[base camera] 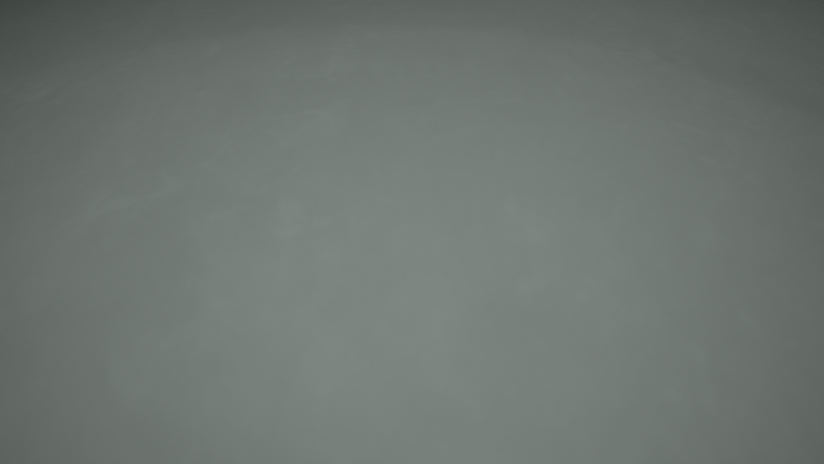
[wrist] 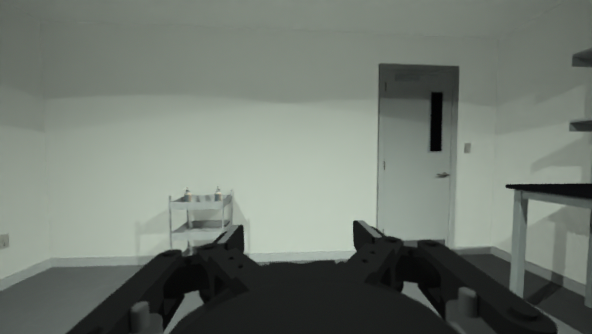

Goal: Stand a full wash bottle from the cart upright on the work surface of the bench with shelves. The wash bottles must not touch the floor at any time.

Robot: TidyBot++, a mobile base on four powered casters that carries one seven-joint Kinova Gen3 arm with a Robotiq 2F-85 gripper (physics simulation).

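Places are measured from the arm's base along level axes (x ahead, y left, z up), in millimetres.
Pixels of known places: gripper, fingertip midpoint: [wrist: 298, 234].
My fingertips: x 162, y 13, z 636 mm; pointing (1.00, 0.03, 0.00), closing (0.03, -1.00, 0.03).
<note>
Behind a point stands the place of what it marks.
In the wrist view, a three-tier cart [wrist: 202, 205] @(y 845, x 1676, z 298 mm) stands far off against the back wall, left of the middle. Two small bottles stand upright on its top tier, a left bottle [wrist: 187, 195] @(y 1045, x 1800, z 361 mm) and a right bottle [wrist: 218, 194] @(y 772, x 1839, z 364 mm); they are too small to tell how full they are. Part of the bench with shelves shows at the right edge, with its dark work surface [wrist: 560, 189] @(y -1532, x 1181, z 517 mm). My gripper [wrist: 298, 234] @(y 13, x 162, z 636 mm) is open and empty, far from the cart and the bench. The cart's lower part is hidden behind the left finger. The base camera view shows grey floor; neither cart nor bench shows there.
A closed door [wrist: 407, 165] @(y -1172, x 2186, z 628 mm) is in the back wall between the cart and the bench. A pale bench leg [wrist: 519, 245] @(y -1499, x 1354, z 105 mm) stands on the floor at the right. Two shelf ends, an upper one [wrist: 582, 59] @(y -1989, x 1442, z 1401 mm) and a lower one [wrist: 581, 126] @(y -2007, x 1444, z 931 mm), stick out above the work surface.
</note>
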